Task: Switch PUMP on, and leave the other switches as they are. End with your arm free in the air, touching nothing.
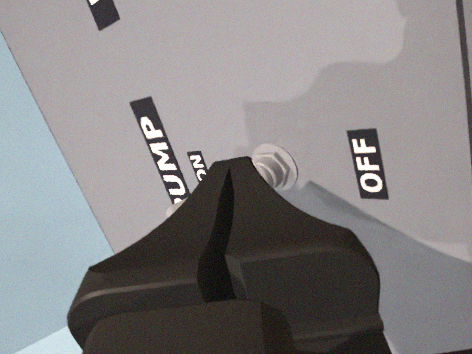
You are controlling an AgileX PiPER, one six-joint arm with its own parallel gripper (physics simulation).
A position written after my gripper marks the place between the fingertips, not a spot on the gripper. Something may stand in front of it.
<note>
I see my gripper [235, 182] and a grey panel [355, 116].
</note>
